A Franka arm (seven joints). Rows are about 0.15 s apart.
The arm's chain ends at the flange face. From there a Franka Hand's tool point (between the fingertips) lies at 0.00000 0.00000 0.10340 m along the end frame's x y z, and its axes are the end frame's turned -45 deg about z.
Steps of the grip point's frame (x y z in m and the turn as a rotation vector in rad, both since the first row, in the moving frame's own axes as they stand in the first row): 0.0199 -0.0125 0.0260 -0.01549 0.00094 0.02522; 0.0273 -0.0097 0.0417 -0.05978 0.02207 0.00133; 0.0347 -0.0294 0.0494 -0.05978 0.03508 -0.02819
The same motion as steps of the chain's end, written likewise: 0.0040 -0.0240 0.0260 -0.01029 0.01162 0.02522; 0.0065 -0.0289 0.0419 -0.02666 0.05788 0.00133; -0.0032 -0.0470 0.0496 -0.01747 0.06708 -0.02819
